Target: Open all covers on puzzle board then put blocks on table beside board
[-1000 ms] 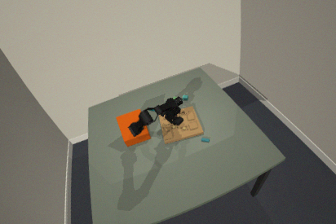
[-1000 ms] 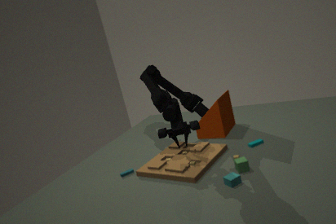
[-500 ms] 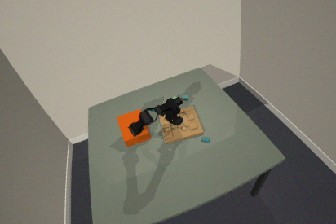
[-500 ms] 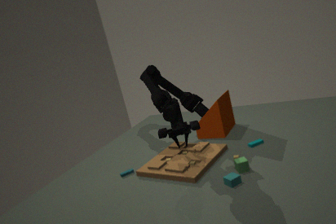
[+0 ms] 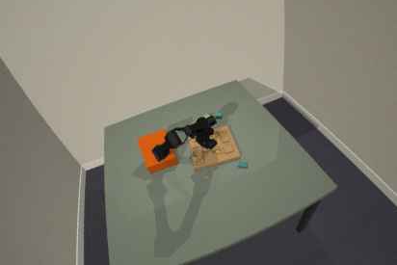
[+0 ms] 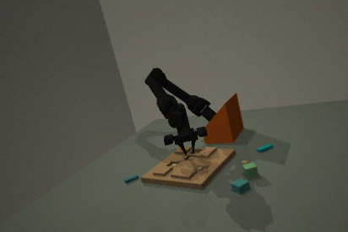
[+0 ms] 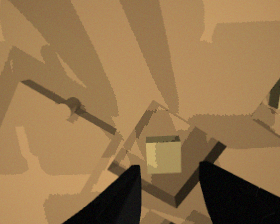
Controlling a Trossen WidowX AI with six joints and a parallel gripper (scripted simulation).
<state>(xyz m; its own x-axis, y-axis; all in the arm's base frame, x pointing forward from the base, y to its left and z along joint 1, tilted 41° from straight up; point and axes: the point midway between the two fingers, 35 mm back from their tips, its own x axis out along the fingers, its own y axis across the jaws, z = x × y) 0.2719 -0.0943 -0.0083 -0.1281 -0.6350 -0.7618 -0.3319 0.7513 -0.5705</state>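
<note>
Now: gripper tip 4 cm short of the tan puzzle board, 1 cm to the left of it and 2 cm above it. Round my gripper tip: flat teal piece (7 cm behind, 31 cm to the left, 3 cm below); then green cube (16 cm ahead, 27 cm to the left, 2 cm below); then teal cube (25 cm ahead, 24 cm to the left, 3 cm below).
</note>
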